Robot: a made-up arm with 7 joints. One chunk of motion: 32 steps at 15 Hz.
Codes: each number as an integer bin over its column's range. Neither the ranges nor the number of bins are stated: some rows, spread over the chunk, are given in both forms.
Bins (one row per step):
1: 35 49 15 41 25 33 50
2: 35 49 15 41 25 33 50
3: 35 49 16 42 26 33 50
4: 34 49 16 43 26 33 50
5: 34 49 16 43 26 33 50
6: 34 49 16 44 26 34 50
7: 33 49 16 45 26 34 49
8: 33 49 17 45 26 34 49
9: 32 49 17 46 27 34 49
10: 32 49 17 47 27 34 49
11: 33 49 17 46 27 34 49
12: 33 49 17 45 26 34 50
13: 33 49 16 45 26 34 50
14: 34 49 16 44 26 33 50
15: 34 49 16 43 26 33 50
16: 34 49 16 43 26 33 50
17: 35 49 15 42 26 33 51
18: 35 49 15 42 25 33 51
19: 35 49 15 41 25 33 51
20: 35 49 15 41 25 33 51
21: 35 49 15 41 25 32 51
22: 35 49 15 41 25 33 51
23: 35 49 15 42 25 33 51
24: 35 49 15 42 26 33 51
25: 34 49 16 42 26 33 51
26: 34 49 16 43 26 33 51
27: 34 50 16 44 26 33 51
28: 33 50 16 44 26 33 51
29: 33 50 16 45 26 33 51
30: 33 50 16 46 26 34 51
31: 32 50 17 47 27 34 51
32: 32 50 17 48 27 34 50
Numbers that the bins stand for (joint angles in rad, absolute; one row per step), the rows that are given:
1: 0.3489 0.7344 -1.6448 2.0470 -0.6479 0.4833 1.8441
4: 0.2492 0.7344 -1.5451 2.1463 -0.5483 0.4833 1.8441
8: 0.1495 0.7344 -1.4454 2.2457 -0.5483 0.5322 1.7444
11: 0.1495 0.7344 -1.4454 2.2954 -0.4486 0.5322 1.7444
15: 0.2492 0.7344 -1.5451 2.1463 -0.5483 0.4833 1.8441
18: 0.3489 0.7344 -1.6448 2.0967 -0.6479 0.4833 1.9438
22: 0.3489 0.7344 -1.6448 2.0470 -0.6479 0.4833 1.9438
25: 0.2492 0.7344 -1.5451 2.0967 -0.5483 0.4833 1.9438
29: 0.1495 0.7884 -1.5451 2.2457 -0.5483 0.4833 1.9438
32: 0.0498 0.7884 -1.4454 2.3948 -0.4486 0.5322 1.8441
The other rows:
2: 0.3489 0.7344 -1.6448 2.0470 -0.6479 0.4833 1.8441
3: 0.3489 0.7344 -1.5451 2.0967 -0.5483 0.4833 1.8441
5: 0.2492 0.7344 -1.5451 2.1463 -0.5483 0.4833 1.8441
6: 0.2492 0.7344 -1.5451 2.1960 -0.5483 0.5322 1.8441
7: 0.1495 0.7344 -1.5451 2.2457 -0.5483 0.5322 1.7444
9: 0.0498 0.7344 -1.4454 2.2954 -0.4486 0.5322 1.7444
10: 0.0498 0.7344 -1.4454 2.3451 -0.4486 0.5322 1.7444
12: 0.1495 0.7344 -1.4454 2.2457 -0.5483 0.5322 1.8441
13: 0.1495 0.7344 -1.5451 2.2457 -0.5483 0.5322 1.8441
14: 0.2492 0.7344 -1.5451 2.1960 -0.5483 0.4833 1.8441
16: 0.2492 0.7344 -1.5451 2.1463 -0.5483 0.4833 1.8441
17: 0.3489 0.7344 -1.6448 2.0967 -0.5483 0.4833 1.9438
19: 0.3489 0.7344 -1.6448 2.0470 -0.6479 0.4833 1.9438
20: 0.3489 0.7344 -1.6448 2.0470 -0.6479 0.4833 1.9438
21: 0.3489 0.7344 -1.6448 2.0470 -0.6479 0.4344 1.9438
23: 0.3489 0.7344 -1.6448 2.0967 -0.6479 0.4833 1.9438
24: 0.3489 0.7344 -1.6448 2.0967 -0.5483 0.4833 1.9438
26: 0.2492 0.7344 -1.5451 2.1463 -0.5483 0.4833 1.9438
27: 0.2492 0.7884 -1.5451 2.1960 -0.5483 0.4833 1.9438
28: 0.1495 0.7884 -1.5451 2.1960 -0.5483 0.4833 1.9438
30: 0.1495 0.7884 -1.5451 2.2954 -0.5483 0.5322 1.9438
31: 0.0498 0.7884 -1.4454 2.3451 -0.4486 0.5322 1.9438

